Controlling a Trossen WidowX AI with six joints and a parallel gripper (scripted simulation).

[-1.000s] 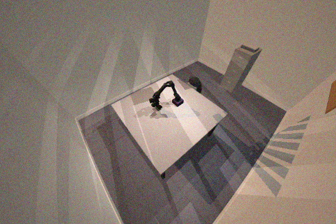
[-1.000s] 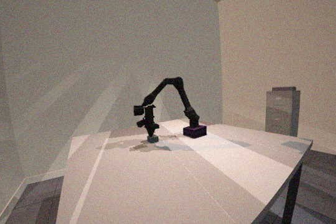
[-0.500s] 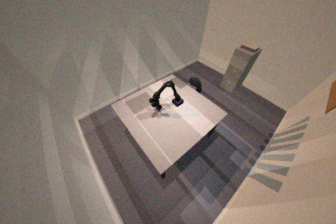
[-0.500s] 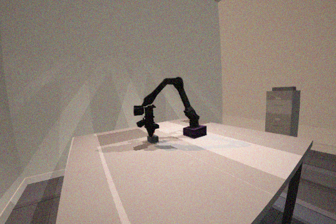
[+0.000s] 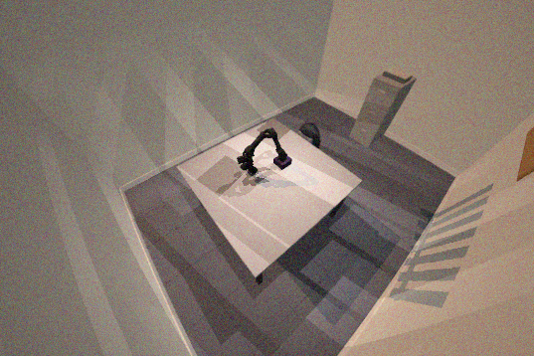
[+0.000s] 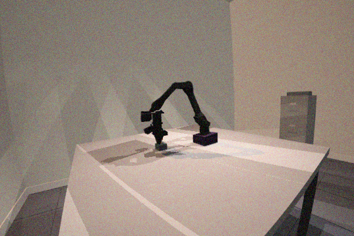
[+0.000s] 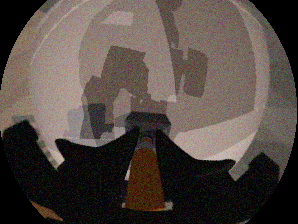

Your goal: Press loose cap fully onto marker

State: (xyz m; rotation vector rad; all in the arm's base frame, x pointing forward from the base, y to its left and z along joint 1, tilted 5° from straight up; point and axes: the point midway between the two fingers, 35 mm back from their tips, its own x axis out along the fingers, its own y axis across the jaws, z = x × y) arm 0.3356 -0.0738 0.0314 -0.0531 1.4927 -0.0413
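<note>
My gripper tip is 20 mm past the dark holder block and 20 mm above it. Also, from my gripper tip: orange cap 50 mm above, 20 mm behind.
</note>
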